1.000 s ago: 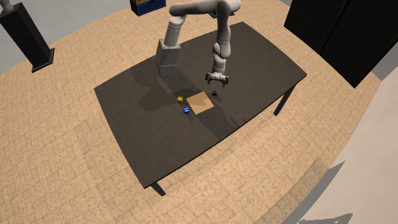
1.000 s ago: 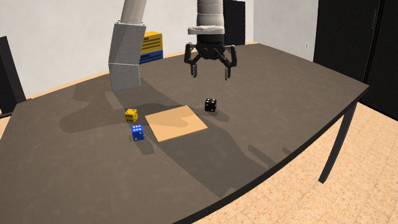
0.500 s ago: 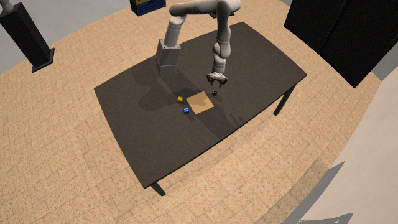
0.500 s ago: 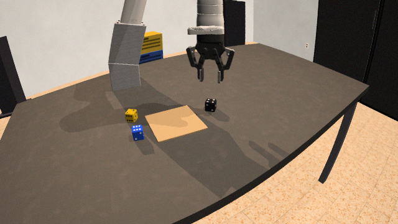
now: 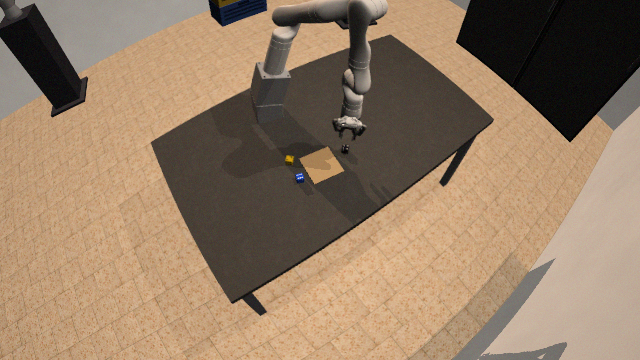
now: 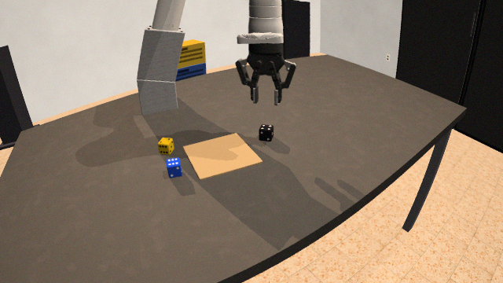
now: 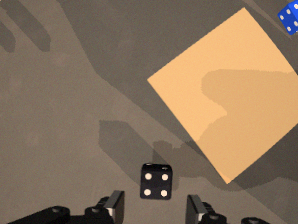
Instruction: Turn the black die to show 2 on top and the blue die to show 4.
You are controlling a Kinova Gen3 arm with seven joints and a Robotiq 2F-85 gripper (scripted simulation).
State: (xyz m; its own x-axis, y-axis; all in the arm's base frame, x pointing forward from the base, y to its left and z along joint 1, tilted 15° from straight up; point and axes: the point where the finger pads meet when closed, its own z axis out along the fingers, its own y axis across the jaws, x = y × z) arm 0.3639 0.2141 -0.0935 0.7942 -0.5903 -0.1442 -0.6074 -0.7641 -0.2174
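My hand is 9 cm above the black die. From my hand the other things lie so: blue die: 24 cm to the right, 9 cm below, 5 cm ahead; yellow die: 24 cm to the right, 9 cm below, 4 cm behind; tan mat: 12 cm to the right, 11 cm below, 2 cm ahead.
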